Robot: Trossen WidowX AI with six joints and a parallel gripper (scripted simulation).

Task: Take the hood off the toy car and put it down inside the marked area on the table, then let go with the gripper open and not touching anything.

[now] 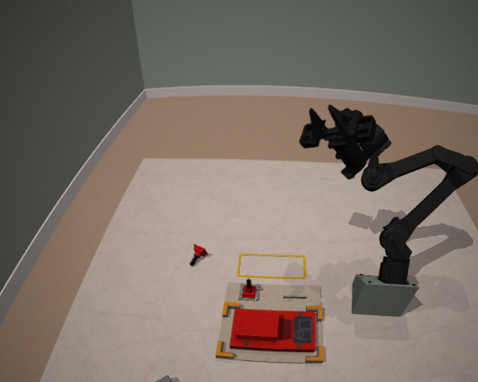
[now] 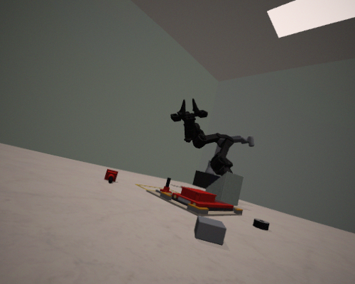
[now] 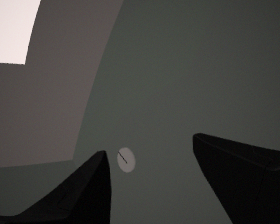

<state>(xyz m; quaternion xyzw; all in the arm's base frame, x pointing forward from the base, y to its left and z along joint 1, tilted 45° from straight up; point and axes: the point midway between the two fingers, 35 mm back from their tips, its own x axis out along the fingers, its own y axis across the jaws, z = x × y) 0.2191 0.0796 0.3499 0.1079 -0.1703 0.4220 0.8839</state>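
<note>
My gripper tip is now 41 cm above the red hood, 29 cm to the right of it and 9 cm short of it. Round my gripper tip: black wheel (46 cm to the left, 44 cm below, 1 cm ahead).
</note>
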